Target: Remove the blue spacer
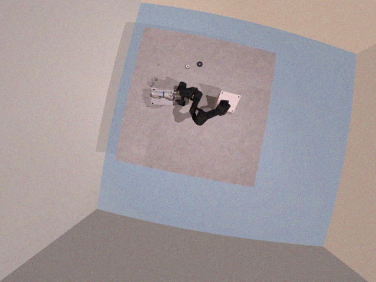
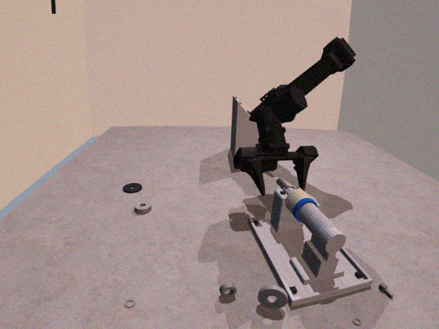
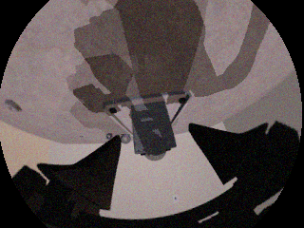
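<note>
Now: the thin shaft 6 cm ahead of my gripper tip and 2 cm above it. The rest, counted from my gripper tip: grey ring 6 cm behind, 30 cm to the right, 6 cm below; bolt 25 cm ahead, 10 cm to the left, 6 cm below; cream spacer 8 cm ahead, 2 cm above.
</note>
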